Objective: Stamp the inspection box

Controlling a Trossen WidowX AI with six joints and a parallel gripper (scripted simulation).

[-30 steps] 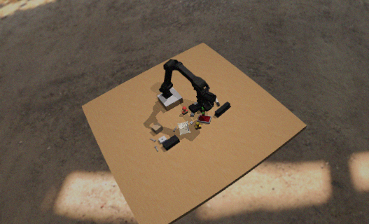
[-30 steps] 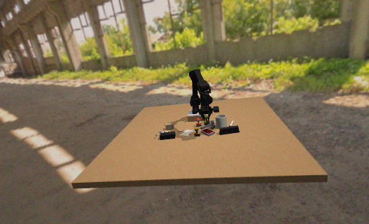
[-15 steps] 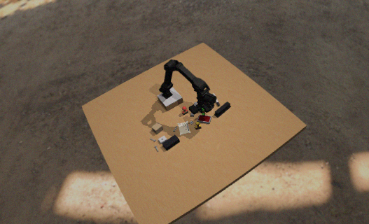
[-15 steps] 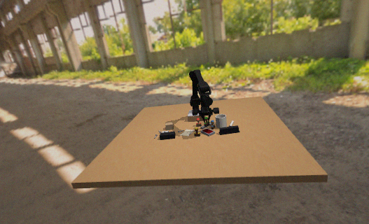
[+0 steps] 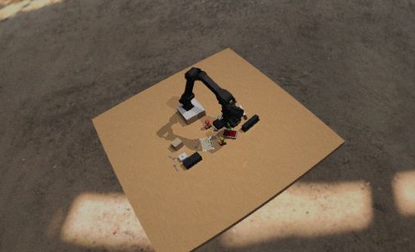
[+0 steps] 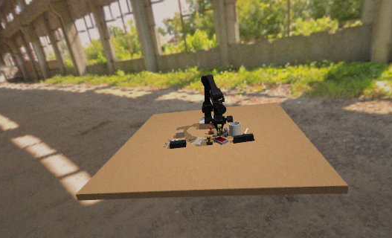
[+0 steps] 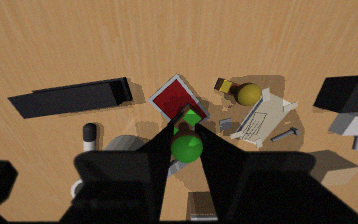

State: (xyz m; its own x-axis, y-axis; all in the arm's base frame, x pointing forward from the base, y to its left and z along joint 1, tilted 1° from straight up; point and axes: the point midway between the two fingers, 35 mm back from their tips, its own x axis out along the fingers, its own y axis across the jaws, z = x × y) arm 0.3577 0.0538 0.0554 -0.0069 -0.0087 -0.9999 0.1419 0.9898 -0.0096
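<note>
Now: gripper tip 7 cm above the red ink pad. The rest, counted from my gripper tip: grey bar (13 cm behind, 7 cm below, 2 cm to the left); then green-knobbed stamp (right at my gripper tip); then yellow-knobbed stamp (8 cm to the right, 6 cm below, 2 cm ahead).
</note>
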